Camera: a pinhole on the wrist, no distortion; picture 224 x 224 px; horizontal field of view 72.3 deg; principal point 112.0 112.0 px. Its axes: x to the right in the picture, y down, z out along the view. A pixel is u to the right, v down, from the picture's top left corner.
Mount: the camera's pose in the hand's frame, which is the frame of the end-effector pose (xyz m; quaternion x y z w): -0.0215 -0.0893 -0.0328 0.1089 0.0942 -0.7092 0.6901
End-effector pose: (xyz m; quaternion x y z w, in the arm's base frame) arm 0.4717 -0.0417 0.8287 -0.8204 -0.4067 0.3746 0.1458
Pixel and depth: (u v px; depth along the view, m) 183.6 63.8 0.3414
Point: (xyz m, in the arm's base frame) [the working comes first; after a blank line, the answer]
In the camera's frame: 0.1594 -0.1073 0.3414

0.0482 0.0432 0.9139
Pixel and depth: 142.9 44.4 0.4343
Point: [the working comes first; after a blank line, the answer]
In the camera's frame: 0.0875 -0.1915 0.4343

-0.0388 -0.0579 0.8582
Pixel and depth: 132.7 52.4 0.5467
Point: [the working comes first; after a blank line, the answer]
In the camera's frame: 0.0738 -0.2125 0.5467

-0.1397 -0.0720 0.8044
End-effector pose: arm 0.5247 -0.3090 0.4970 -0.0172 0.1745 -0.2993 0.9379
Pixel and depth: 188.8 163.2 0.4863
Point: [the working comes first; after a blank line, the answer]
In the camera's frame: 0.2436 0.1624 0.4863

0.4834 -0.7873 0.8658
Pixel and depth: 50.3 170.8 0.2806
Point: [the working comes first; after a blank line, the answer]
In the camera's frame: -0.1129 0.1076 0.2806

0.6426 -0.4274 0.7333
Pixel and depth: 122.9 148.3 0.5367
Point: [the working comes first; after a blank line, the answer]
In the camera's frame: 0.0382 0.1271 0.5367

0.5972 -0.6264 0.9504
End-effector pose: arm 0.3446 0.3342 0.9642 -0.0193 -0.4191 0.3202 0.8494
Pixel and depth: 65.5 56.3 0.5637
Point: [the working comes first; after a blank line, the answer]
In the camera's frame: -0.1710 -0.2048 0.5637

-0.1185 0.0088 1.1812
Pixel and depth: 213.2 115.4 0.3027
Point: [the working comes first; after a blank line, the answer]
In the camera's frame: 0.1998 0.0067 0.3027

0.3810 -0.0196 1.1859
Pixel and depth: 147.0 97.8 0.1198
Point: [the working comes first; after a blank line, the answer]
In the camera's frame: 0.0273 -0.0111 0.1198

0.3536 0.1780 1.0318
